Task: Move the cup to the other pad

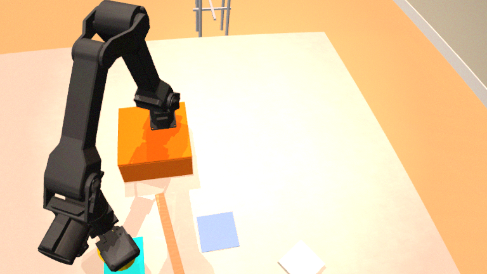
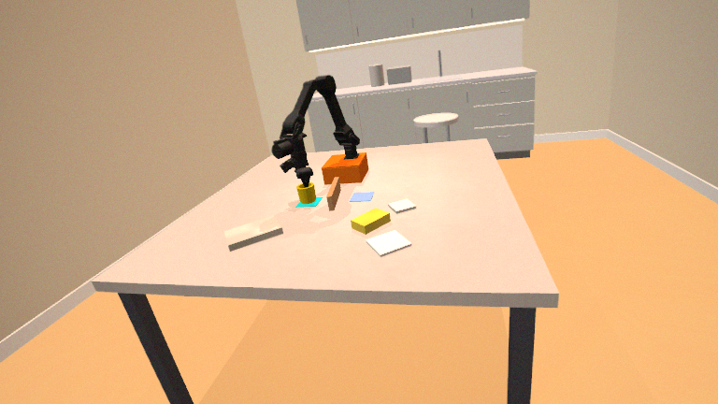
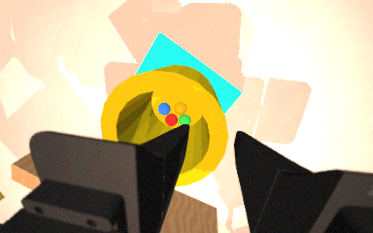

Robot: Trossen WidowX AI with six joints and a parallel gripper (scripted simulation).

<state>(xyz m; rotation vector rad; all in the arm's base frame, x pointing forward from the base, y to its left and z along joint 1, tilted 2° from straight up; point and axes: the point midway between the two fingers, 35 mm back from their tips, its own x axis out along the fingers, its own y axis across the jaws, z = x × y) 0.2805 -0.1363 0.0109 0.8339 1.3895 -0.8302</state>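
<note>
The yellow cup is 2 cm below my gripper tip, 2 cm ahead of it and 1 cm to the left of it. The rest, counted from my gripper tip: red marble 4 cm below, 2 cm to the left, 2 cm ahead; then cyan pad 6 cm below, 3 cm ahead, 1 cm to the left; then green marble 4 cm below, 2 cm to the left, 1 cm ahead.
</note>
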